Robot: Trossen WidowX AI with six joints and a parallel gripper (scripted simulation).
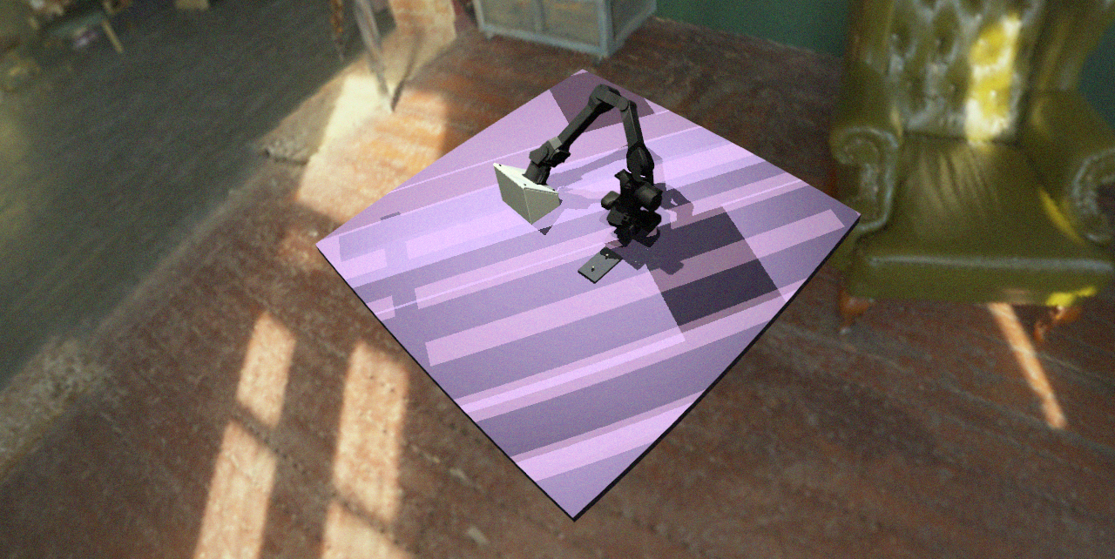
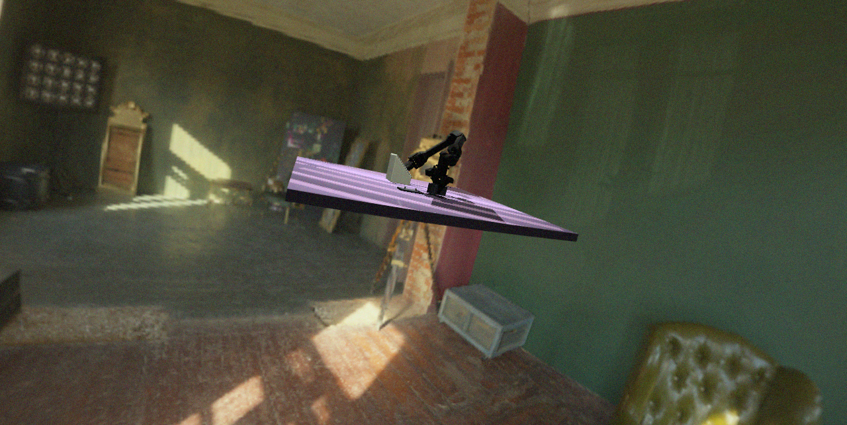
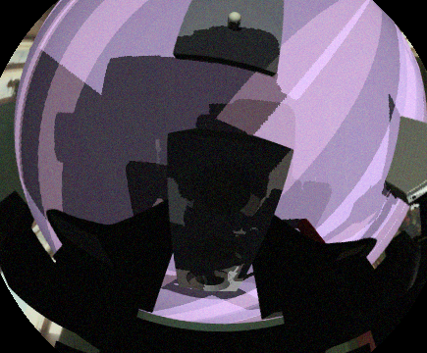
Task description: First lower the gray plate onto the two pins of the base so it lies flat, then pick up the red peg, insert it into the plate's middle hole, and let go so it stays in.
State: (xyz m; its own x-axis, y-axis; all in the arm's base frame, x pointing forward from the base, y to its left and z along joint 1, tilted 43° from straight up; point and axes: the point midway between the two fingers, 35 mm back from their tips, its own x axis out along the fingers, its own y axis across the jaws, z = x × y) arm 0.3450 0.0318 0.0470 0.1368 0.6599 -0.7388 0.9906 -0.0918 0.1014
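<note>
My gripper tip is now 10 cm past the red peg, 3 cm to the right of it and 2 cm below it. Round my gripper tip: gray plate (3 cm above).
</note>
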